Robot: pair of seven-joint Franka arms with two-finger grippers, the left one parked.
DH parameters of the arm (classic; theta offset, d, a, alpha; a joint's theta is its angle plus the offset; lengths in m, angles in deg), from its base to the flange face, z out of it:
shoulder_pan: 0 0.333 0 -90
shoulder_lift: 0 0 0 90
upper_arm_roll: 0 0.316 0.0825 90
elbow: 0 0 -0.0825 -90
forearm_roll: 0 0.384 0 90
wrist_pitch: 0 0 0.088 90
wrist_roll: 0 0.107 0 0
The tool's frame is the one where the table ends.
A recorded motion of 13 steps. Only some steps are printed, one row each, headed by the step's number.
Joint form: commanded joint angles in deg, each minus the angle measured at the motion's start. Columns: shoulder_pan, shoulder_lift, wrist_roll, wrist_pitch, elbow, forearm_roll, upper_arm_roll.
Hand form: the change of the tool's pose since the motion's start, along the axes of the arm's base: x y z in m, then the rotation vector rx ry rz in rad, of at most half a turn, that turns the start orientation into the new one. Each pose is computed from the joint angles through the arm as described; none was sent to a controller.
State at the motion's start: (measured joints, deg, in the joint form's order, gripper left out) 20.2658 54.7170 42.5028 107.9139 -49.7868 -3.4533 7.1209
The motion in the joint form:
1: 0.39 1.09 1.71 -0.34 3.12 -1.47 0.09
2: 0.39 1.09 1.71 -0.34 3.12 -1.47 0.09
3: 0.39 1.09 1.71 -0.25 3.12 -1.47 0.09
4: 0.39 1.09 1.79 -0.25 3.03 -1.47 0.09
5: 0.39 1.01 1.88 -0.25 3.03 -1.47 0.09
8: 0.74 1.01 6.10 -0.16 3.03 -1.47 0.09
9: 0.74 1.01 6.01 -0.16 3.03 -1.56 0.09
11: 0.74 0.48 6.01 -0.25 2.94 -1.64 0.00
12: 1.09 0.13 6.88 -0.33 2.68 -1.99 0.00
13: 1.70 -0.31 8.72 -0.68 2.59 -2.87 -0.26
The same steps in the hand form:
1: 0.0043 0.0036 0.0108 -0.0062 -0.0347 -0.0216
2: 0.0043 0.0036 0.0108 -0.0062 -0.0347 -0.0216
3: 0.0045 0.0037 0.0110 -0.0055 -0.0361 -0.0216
4: 0.0043 0.0037 0.0102 -0.0061 -0.0346 -0.0228
5: 0.0043 0.0037 0.0113 -0.0055 -0.0358 -0.0244
8: 0.0024 0.0082 0.0115 -0.0004 -0.0325 -0.0917
9: 0.0025 0.0081 0.0115 -0.0018 -0.0334 -0.0898
11: 0.0024 0.0072 0.0178 -0.0020 -0.0403 -0.0902
12: -0.0002 0.0112 0.0203 -0.0064 -0.0427 -0.0974
13: -0.0032 0.0157 0.0249 -0.0210 -0.0503 -0.1178

